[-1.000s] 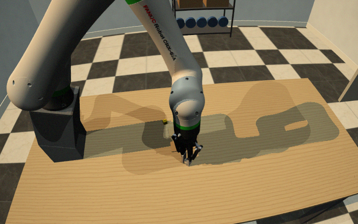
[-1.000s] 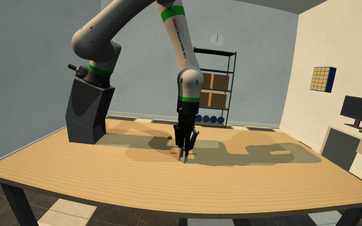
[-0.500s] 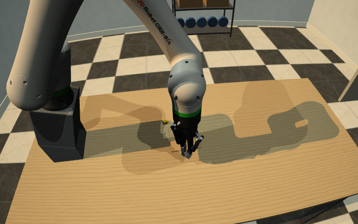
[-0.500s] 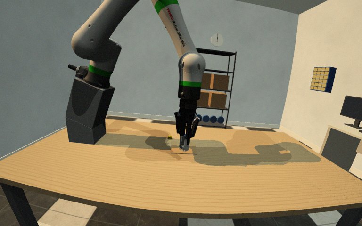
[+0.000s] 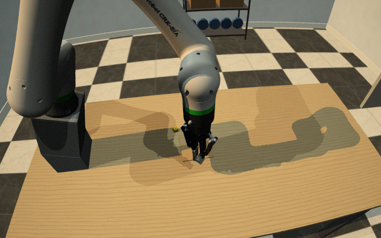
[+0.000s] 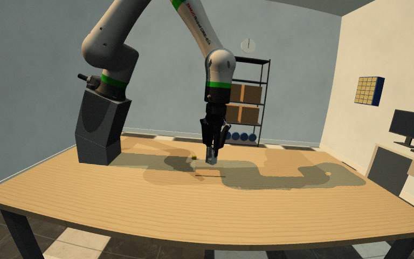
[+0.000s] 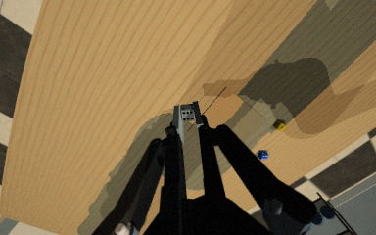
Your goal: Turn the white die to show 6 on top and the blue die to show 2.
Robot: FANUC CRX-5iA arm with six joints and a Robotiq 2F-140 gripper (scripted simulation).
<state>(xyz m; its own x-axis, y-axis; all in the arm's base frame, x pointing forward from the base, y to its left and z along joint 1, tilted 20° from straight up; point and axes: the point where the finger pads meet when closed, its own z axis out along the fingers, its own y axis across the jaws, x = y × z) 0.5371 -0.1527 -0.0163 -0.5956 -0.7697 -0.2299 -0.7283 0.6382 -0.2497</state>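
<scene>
The tan mat lies 10 mm ahead of my hand, 140 mm to the left of it and 130 mm below it. Also, from my hand: white die: 20 mm below; blue die: 10 mm ahead, 290 mm to the left, 120 mm below; yellow die: 80 mm behind, 240 mm to the left, 120 mm below.
</scene>
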